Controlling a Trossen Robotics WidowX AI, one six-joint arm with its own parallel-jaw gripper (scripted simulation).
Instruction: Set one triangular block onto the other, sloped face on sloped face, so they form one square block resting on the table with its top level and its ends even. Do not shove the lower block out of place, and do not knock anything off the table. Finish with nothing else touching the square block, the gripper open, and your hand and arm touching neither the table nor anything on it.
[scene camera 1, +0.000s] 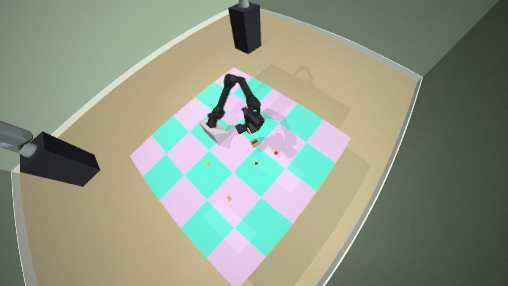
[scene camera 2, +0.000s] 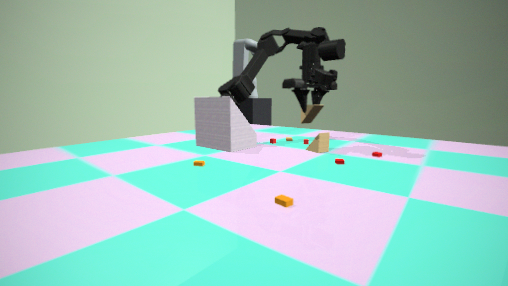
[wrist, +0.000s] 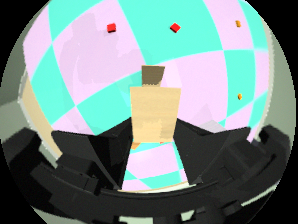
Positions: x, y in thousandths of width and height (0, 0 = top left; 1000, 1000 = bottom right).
Labels:
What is my gripper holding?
A tan triangular block.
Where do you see a tan triangular block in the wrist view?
518, 489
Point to my gripper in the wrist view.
512, 533

